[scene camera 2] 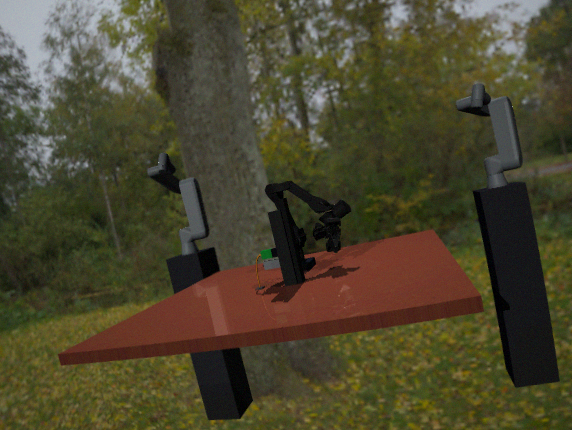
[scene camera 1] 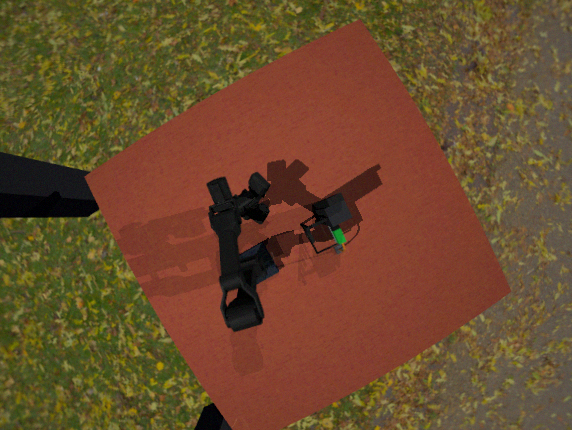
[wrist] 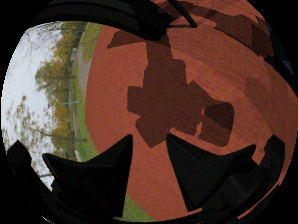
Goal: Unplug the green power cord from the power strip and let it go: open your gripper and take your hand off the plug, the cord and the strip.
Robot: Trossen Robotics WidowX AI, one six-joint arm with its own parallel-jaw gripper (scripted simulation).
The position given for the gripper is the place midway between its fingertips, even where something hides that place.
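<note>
The gripper (scene camera 1: 267, 187) is visible, and the wrist view shows the gripper (wrist: 149, 138) too.
</note>
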